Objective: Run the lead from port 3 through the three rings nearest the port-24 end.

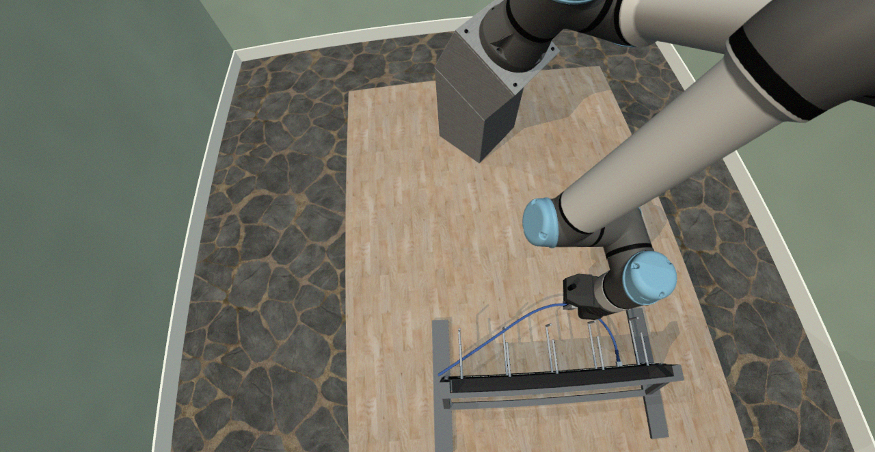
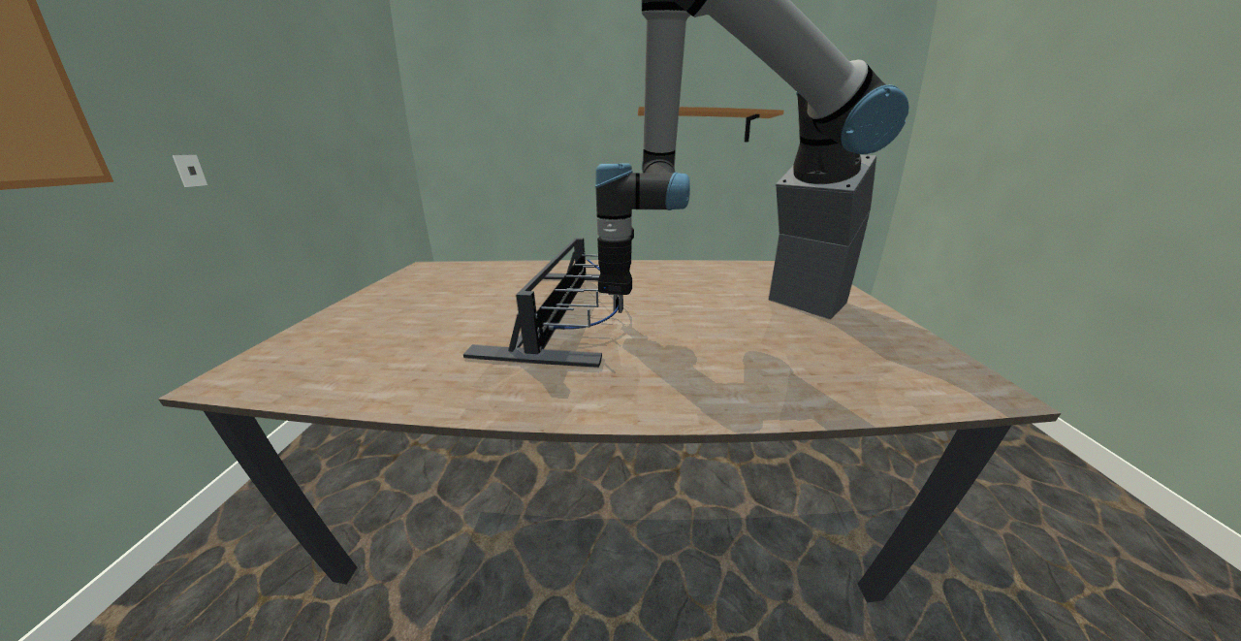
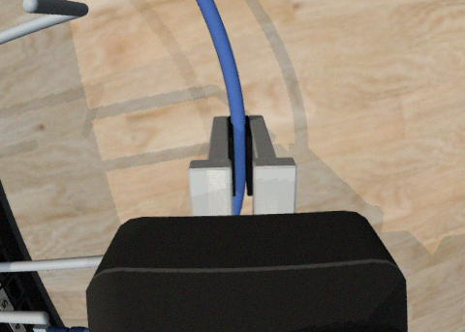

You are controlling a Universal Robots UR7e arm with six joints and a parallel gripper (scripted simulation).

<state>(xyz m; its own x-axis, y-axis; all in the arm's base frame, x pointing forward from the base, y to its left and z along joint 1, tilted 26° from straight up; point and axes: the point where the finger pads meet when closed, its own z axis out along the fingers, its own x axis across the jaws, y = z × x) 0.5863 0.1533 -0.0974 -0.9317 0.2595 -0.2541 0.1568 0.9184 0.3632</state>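
Right now the black patch panel rack is 16 cm ahead of my hand, 7 cm to the right of it and 2 cm above it.
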